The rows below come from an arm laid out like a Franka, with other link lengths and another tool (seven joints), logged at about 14 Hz.
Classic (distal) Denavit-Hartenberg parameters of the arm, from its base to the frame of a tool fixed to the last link. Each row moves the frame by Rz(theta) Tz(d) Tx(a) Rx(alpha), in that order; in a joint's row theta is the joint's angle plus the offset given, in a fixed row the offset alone. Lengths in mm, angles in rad.
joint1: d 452.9, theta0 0, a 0, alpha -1.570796
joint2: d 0, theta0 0, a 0, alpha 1.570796
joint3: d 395, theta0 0, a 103.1, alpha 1.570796
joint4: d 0, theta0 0, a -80, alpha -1.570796
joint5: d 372.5, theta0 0, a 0, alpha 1.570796
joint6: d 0, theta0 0, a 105.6, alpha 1.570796
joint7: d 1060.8, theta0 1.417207, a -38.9, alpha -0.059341
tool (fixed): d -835.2, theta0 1.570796, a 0, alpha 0
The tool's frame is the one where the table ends.
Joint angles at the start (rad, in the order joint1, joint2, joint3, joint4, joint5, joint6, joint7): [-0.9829 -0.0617 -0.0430 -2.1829 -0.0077 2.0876 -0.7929]
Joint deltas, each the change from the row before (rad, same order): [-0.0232 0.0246 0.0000 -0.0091 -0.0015 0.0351 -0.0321]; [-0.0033 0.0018 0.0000 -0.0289 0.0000 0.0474 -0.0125]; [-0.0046 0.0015 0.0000 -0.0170 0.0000 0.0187 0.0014]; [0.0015 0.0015 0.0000 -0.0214 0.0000 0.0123 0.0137]
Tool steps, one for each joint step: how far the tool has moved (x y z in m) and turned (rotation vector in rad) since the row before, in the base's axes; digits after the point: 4 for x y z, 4 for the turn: [-0.0083 -0.0108 -0.0140 -0.0016 0.0003 0.0099]; [-0.0017 -0.0005 -0.0094 -0.0142 -0.0087 0.0095]; [-0.0030 0.0004 -0.0066 -0.0002 -0.0001 -0.0059]; [-0.0015 0.0046 -0.0091 0.0090 0.0054 -0.0121]
